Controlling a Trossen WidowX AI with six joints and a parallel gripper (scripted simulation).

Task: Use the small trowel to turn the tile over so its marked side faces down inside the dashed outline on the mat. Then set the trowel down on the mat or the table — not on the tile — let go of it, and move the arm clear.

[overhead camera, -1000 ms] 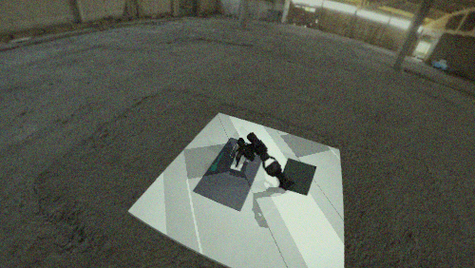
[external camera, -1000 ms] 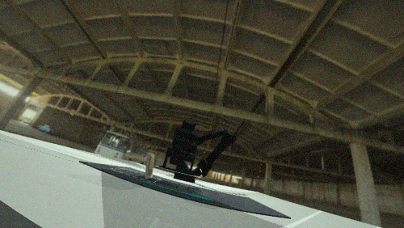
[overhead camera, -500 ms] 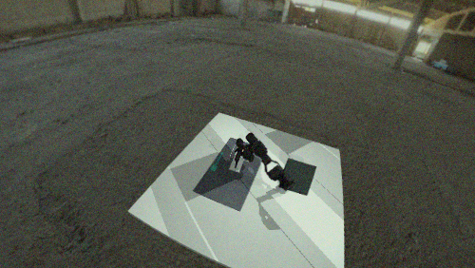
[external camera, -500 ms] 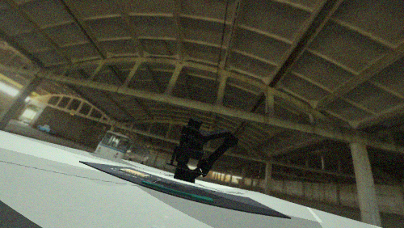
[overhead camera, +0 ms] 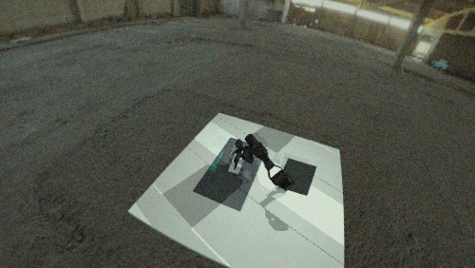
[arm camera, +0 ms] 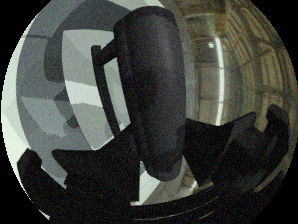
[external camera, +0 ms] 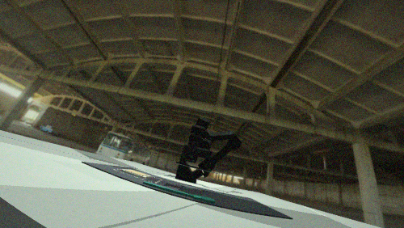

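Now: gripper tip 20 mm past the small trowel, 10 mm to the left of it and 10 mm above it. From my gripper tip the other things lie so: light tile: 10 mm ahead, 200 mm to the right, 130 mm below; then dark mat: 10 mm behind, 150 mm below; then teal strip: 130 mm ahead, 30 mm to the left, 130 mm below.
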